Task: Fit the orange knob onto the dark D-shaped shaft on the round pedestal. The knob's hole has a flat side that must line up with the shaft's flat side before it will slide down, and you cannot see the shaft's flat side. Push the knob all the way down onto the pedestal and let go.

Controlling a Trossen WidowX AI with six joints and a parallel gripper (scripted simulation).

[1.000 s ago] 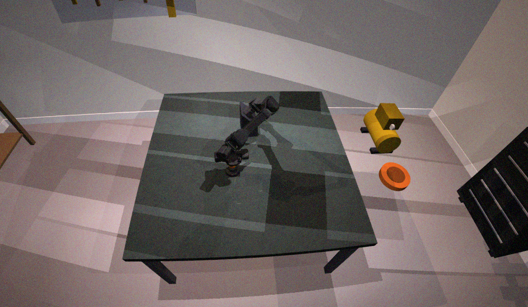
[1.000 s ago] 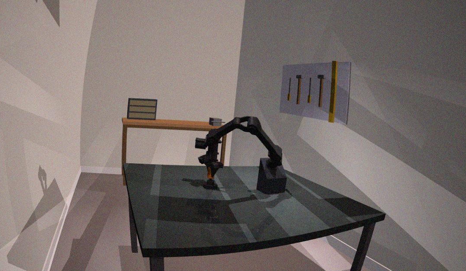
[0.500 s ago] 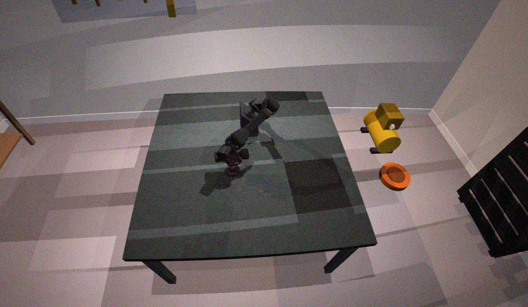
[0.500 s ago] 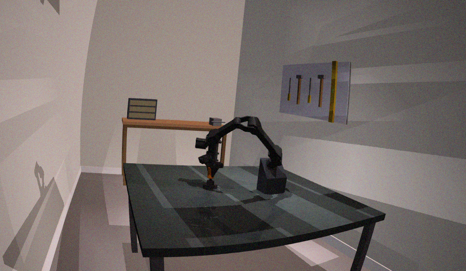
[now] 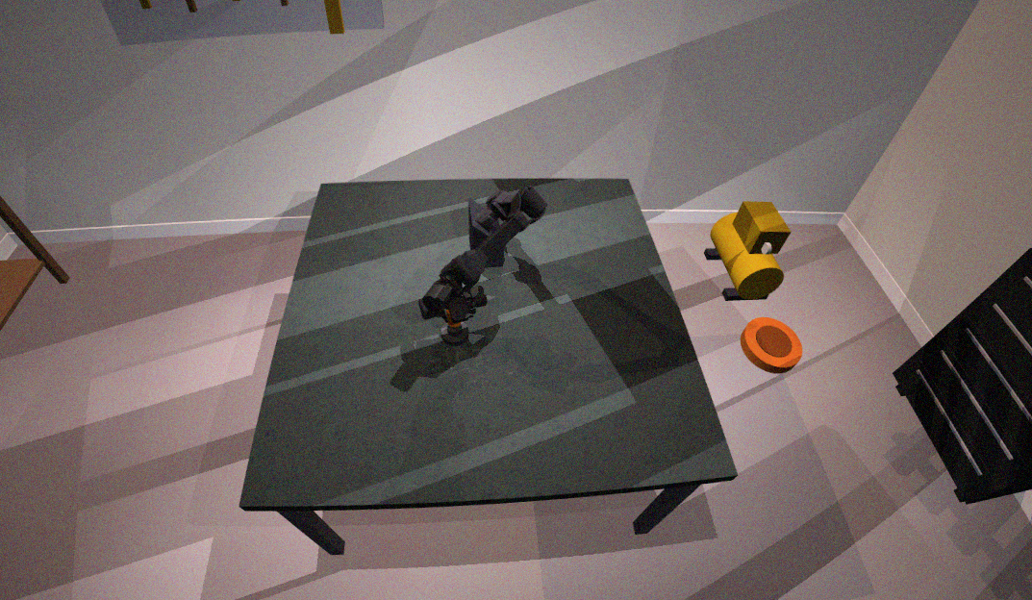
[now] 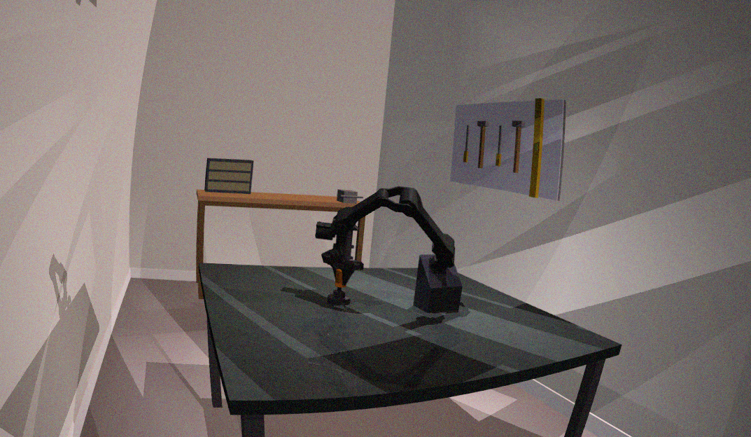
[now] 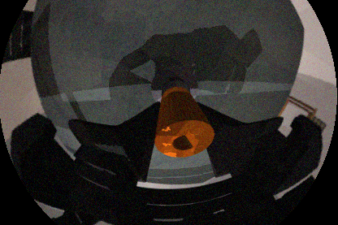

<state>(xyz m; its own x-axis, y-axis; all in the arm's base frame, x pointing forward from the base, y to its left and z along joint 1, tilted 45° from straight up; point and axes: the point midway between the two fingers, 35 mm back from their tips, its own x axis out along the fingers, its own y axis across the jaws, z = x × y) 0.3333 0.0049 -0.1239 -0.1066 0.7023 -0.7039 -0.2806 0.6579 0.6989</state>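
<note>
Now: the round pedestal 4 cm below my gripper tip. From my gripper tip the other things lie so: orange knob 2 cm above.
</note>
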